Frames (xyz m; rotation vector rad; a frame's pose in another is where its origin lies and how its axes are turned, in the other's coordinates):
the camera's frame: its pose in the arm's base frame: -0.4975 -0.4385 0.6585 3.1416 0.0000 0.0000
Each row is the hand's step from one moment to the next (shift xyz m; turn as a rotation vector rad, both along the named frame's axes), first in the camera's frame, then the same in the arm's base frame.
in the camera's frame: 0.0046 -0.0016 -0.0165 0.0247 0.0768 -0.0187
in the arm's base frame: 0.0046 0.0016 0.0165 0.0247 -0.0768 0.0187
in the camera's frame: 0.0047 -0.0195 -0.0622 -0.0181 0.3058 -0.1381
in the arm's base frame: 0.0047 0.0195 0.0622 -0.0181 -0.3058 0.1381
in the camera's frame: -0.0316 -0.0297 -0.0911 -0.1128 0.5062 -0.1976
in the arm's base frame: -0.0316 0.0297 0.0911 -0.1128 -0.5062 0.1976
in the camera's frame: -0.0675 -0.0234 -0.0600 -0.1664 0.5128 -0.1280
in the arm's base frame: -0.0675 0.0234 0.0600 -0.1664 -0.5128 0.1280
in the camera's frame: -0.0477 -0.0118 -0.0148 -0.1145 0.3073 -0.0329
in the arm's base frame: -0.0477 0.0118 0.0148 -0.1145 -0.3073 0.0329
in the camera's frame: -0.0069 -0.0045 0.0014 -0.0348 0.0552 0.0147
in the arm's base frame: -0.0069 0.0045 -0.0014 -0.0348 -0.0552 -0.0147
